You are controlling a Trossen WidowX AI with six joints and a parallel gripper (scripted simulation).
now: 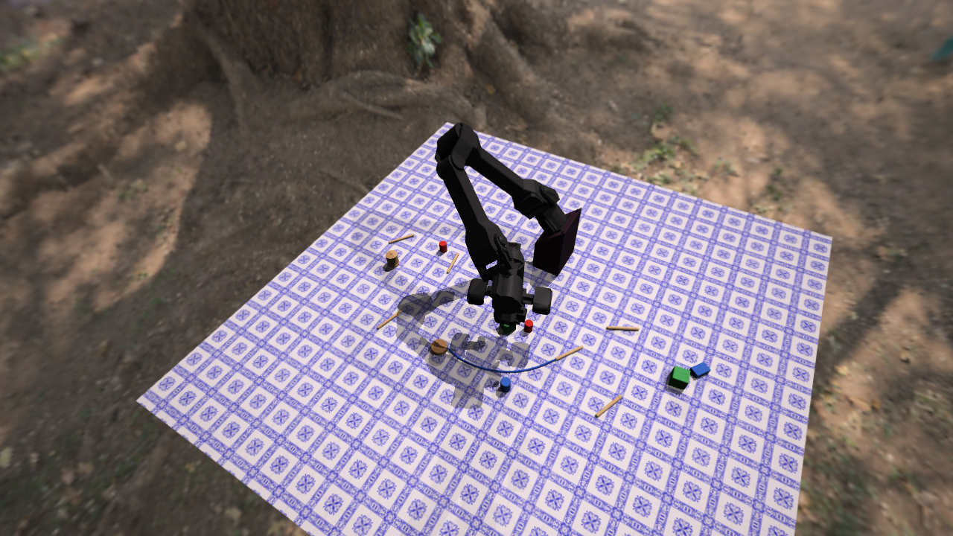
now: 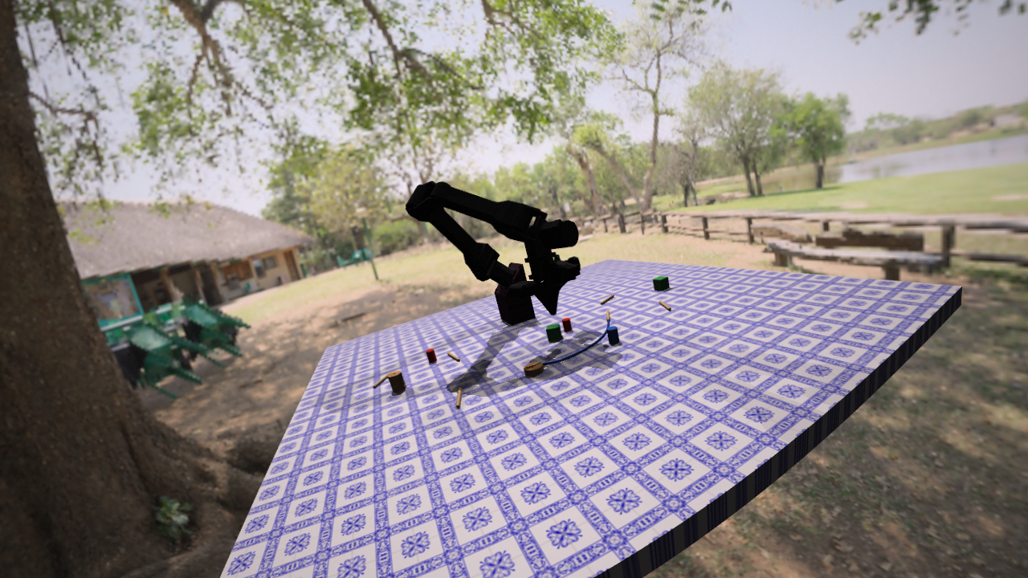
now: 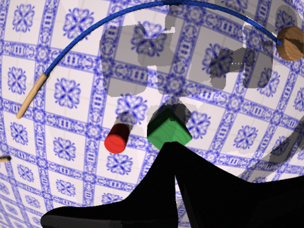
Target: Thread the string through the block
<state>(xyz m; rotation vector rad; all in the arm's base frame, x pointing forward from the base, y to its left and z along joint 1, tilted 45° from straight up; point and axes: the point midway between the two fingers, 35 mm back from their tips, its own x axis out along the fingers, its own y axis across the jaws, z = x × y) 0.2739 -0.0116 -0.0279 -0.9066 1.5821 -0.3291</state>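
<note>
Right now the string is 1 cm ahead of my gripper tip, 14 cm to the left of it and 6 cm below it. Round my gripper tip: round wooden button: 13 cm ahead, 12 cm to the right, 5 cm below; thin stick: 1 cm behind, 15 cm to the left, 6 cm below; blue cylinder: 14 cm ahead, 7 cm to the left, 4 cm below.
</note>
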